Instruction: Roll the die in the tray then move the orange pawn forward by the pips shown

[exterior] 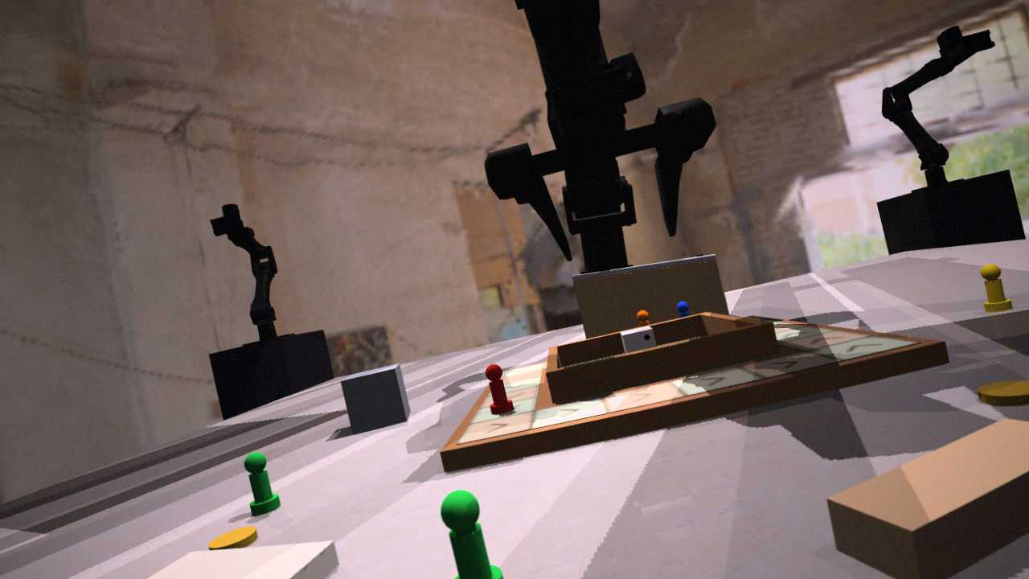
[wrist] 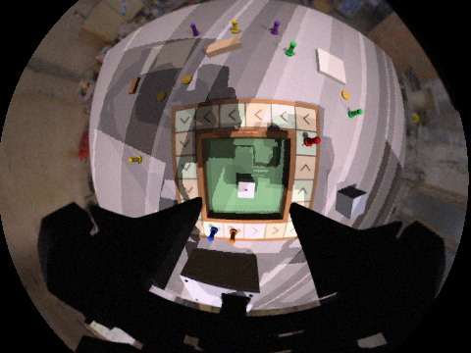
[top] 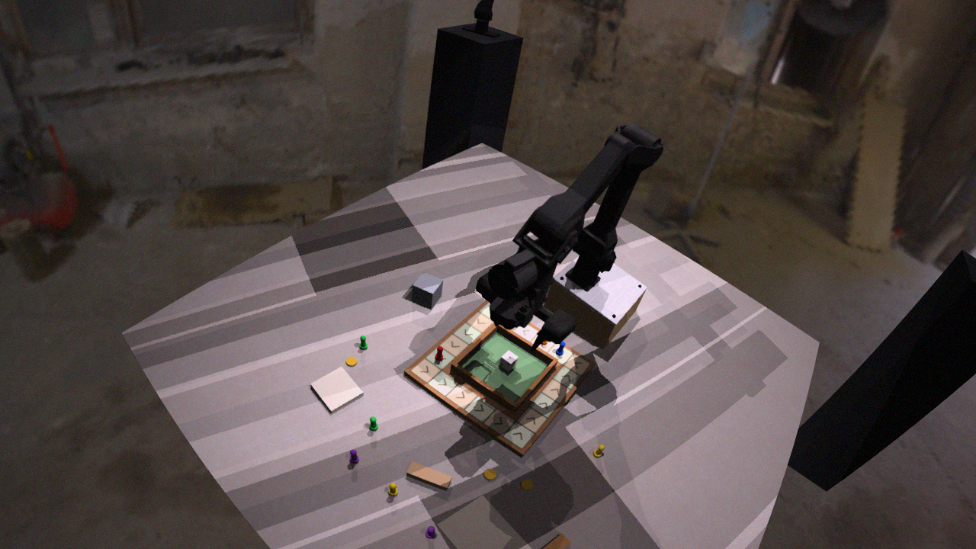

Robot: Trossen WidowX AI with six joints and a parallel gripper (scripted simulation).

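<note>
Right now my gripper tip is 11 cm past the orange pawn, 8 cm above it and 1 cm to the right of it. Also, from my gripper tip: die: 8 cm below, 1 cm behind; green tray: 10 cm below; blue pawn: 11 cm behind, 8 cm below, 6 cm to the left.
</note>
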